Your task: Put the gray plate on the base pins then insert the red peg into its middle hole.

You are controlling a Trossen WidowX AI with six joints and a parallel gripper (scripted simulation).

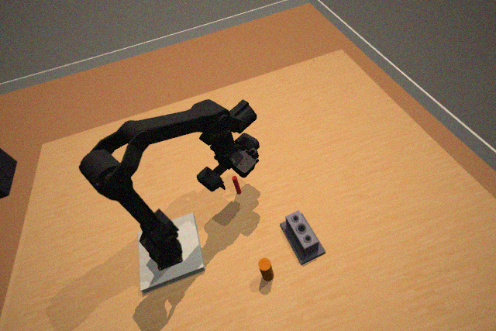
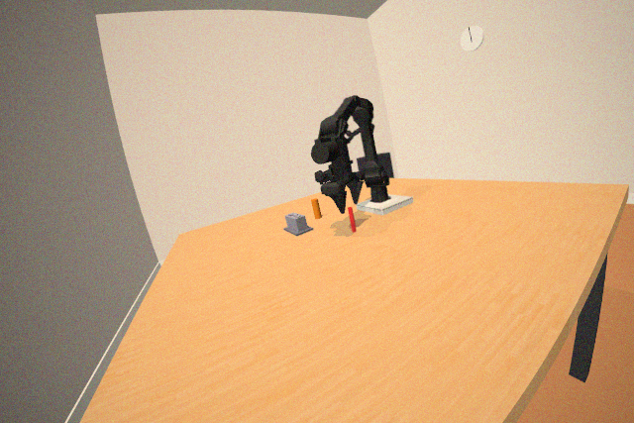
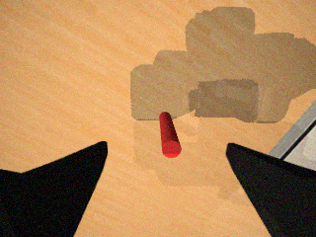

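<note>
Right now my gripper tip is 40 mm above the red peg. The rest, counted from my gripper tip: orange cylinder 10 mm behind, 260 mm to the right, 40 mm below; gray plate 110 mm ahead, 210 mm to the right, 30 mm below; dark flat base 110 mm ahead, 210 mm to the right, 70 mm below.
</note>
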